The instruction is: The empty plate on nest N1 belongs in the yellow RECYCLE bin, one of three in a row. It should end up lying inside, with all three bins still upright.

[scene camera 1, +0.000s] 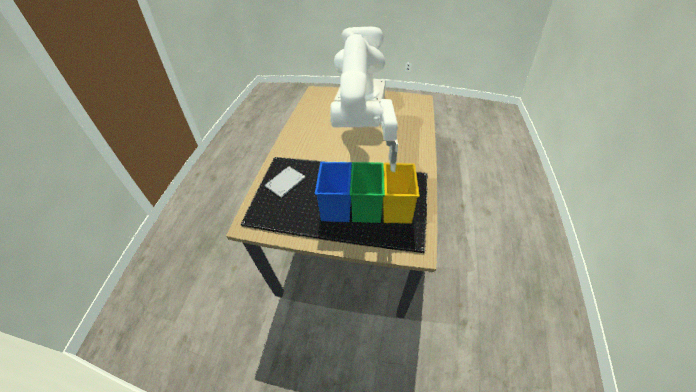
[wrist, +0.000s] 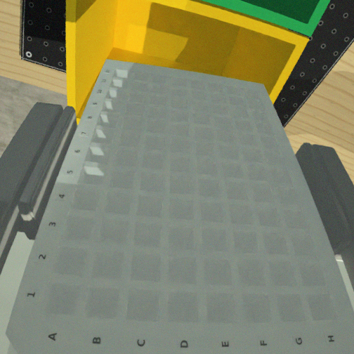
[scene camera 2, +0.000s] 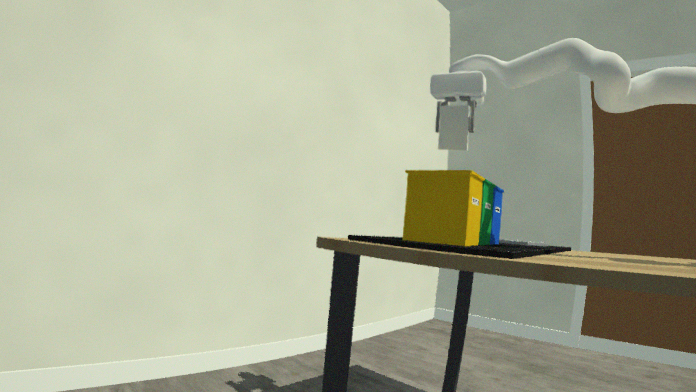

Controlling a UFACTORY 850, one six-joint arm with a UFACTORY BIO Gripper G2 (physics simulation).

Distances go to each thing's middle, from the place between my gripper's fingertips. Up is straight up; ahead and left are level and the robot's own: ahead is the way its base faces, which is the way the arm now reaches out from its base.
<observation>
I see my gripper 1 cm below the white plate (scene camera 2: pixel 453 125). The rest, counted from my hand: blue bin (scene camera 1: pixel 333 184): 22 cm to the right, 22 cm below, 1 cm ahead; green bin (scene camera 1: pixel 367 179): 22 cm below, 9 cm to the right, 1 cm ahead; yellow bin (scene camera 2: pixel 442 206): 22 cm below, 4 cm to the left.
</observation>
